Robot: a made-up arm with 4 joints. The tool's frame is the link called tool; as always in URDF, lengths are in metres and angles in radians. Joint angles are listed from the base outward.
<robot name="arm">
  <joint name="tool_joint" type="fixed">
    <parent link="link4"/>
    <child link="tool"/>
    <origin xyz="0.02 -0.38 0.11" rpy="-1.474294 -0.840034 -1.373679"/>
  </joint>
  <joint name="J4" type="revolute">
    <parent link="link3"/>
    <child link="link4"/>
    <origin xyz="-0.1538 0.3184 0.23" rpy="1.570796 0 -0.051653"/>
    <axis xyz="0 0 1"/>
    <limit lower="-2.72" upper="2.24"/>
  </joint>
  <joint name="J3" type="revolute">
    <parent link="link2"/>
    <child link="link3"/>
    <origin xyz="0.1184 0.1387 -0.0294" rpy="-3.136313 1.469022 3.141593"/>
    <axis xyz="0 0 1"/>
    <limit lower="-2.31" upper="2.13"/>
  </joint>
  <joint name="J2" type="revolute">
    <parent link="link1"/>
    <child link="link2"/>
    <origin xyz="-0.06 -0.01 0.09" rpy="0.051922 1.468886 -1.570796"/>
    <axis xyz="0 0 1"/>
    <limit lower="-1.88" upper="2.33"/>
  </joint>
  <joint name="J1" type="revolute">
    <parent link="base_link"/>
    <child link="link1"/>
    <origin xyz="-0.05 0.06 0.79" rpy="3.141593 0 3.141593"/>
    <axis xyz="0 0 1"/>
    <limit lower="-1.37" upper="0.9"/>
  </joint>
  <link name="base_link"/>
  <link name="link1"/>
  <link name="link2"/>
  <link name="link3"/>
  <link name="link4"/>
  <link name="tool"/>
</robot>
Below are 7 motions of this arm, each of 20 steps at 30 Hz.
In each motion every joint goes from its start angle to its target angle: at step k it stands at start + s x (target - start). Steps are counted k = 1, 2, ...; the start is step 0. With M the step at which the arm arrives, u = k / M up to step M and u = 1 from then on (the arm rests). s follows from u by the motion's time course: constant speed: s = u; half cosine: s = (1 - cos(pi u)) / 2; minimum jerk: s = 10 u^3 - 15 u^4 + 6 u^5.
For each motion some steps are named. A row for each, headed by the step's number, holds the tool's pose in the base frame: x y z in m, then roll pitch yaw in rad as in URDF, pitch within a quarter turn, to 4 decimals.
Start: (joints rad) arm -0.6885 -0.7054 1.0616 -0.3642
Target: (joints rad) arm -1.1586 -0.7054 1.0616 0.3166
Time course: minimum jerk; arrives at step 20
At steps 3, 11, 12, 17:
3: 0.2114 -0.1260 0.6875 -0.6529 0.9273 2.4882
11: 0.1360 -0.1068 0.7574 -0.2240 0.7057 2.9453
12: 0.1266 -0.1055 0.7724 -0.1690 0.6668 3.0025
17: 0.1012 -0.1020 0.8274 -0.0048 0.5370 -3.1148

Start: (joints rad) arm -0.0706 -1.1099 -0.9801 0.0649
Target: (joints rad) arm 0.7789 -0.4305 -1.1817 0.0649
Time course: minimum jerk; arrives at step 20
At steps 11, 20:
11: -0.2154 0.2477 0.8990 -2.1315 0.9345 -1.9954
20: -0.1481 0.3310 0.8106 -1.6921 0.8669 -2.0925

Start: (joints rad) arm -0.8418 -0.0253 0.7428 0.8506
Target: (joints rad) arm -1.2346 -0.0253 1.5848 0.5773
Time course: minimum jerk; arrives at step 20
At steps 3, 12, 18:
3: -0.2177 -0.2042 0.8217 -0.2889 0.3492 2.2871
12: 0.0147 -0.2015 0.7700 -0.4458 0.4425 3.0386
18: 0.0954 -0.1312 0.7482 -0.5272 0.4835 -2.8992

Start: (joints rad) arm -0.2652 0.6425 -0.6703 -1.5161
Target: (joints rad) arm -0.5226 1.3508 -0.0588 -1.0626
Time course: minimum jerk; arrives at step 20
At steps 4, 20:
4: -0.5790 -0.3800 0.5237 -2.1619 0.0586 -1.0534
20: -0.0076 -0.3995 0.3167 -1.5348 -0.5463 -0.3549

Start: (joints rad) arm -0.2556 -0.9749 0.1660 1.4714
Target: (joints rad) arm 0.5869 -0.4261 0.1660 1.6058
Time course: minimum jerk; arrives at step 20
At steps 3, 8, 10, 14, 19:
3: 0.0037 0.2567 1.1965 0.9783 0.4899 1.4185
8: -0.0157 0.2358 1.2084 0.8432 0.3970 1.0695
10: -0.0314 0.2338 1.2114 0.7675 0.3309 0.8620
14: -0.0571 0.2542 1.2069 0.6431 0.1968 0.5012
19: -0.0637 0.2740 1.2001 0.5888 0.1282 0.3372

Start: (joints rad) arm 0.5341 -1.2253 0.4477 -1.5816
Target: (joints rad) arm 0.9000 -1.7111 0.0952 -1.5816
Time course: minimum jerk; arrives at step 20
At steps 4, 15, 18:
4: 0.0201 -0.6244 0.8842 2.4793 1.2373 -1.3895
15: -0.1205 -0.6593 0.9058 1.4573 1.0026 -2.6319
18: -0.1324 -0.6629 0.9057 1.4002 0.9594 -2.7060

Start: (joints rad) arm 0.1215 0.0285 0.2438 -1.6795
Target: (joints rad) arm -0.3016 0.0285 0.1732 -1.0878
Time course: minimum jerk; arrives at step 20
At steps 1, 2, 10, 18, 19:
1: -0.2726 -0.4991 1.0644 -2.9641 0.0351 -0.6083
2: -0.2711 -0.4999 1.0627 -2.9608 0.0380 -0.6054
10: -0.1710 -0.5224 0.9524 -2.7377 0.2285 -0.3941
18: -0.0840 -0.4995 0.8496 -2.4930 0.4052 -0.1358
19: -0.0829 -0.4988 0.8481 -2.4891 0.4077 -0.1315

